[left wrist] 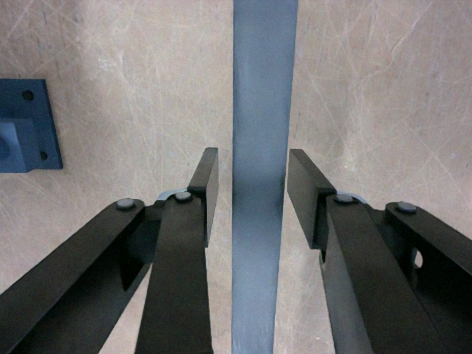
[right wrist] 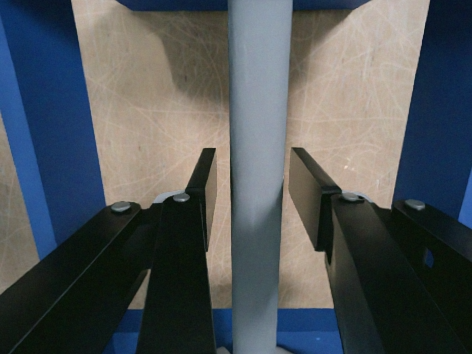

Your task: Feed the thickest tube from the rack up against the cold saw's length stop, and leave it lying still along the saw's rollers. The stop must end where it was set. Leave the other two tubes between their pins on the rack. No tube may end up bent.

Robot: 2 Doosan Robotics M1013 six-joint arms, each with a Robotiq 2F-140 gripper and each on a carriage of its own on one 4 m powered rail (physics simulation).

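A thick grey tube (left wrist: pixel 261 125) (right wrist: pixel 257 125) runs from top to bottom through both wrist views. In the left wrist view my left gripper (left wrist: pixel 253 168) is open, with one finger on each side of the tube and a gap on both sides. In the right wrist view my right gripper (right wrist: pixel 253 169) is open around the tube in the same way, with gaps on both sides. The tube looks straight in the stretches that show. Part of a grey roller (right wrist: pixel 283 350) shows at the bottom of the right wrist view. The length stop cannot be made out for certain.
In the right wrist view a blue frame (right wrist: pixel 57 130) surrounds the stretch of tube, with a cross bar (right wrist: pixel 175 5) at the top and another cross bar (right wrist: pixel 305 320) at the bottom. In the left wrist view a dark blue bracket (left wrist: pixel 47 125) with bolt holes stands at the left edge.
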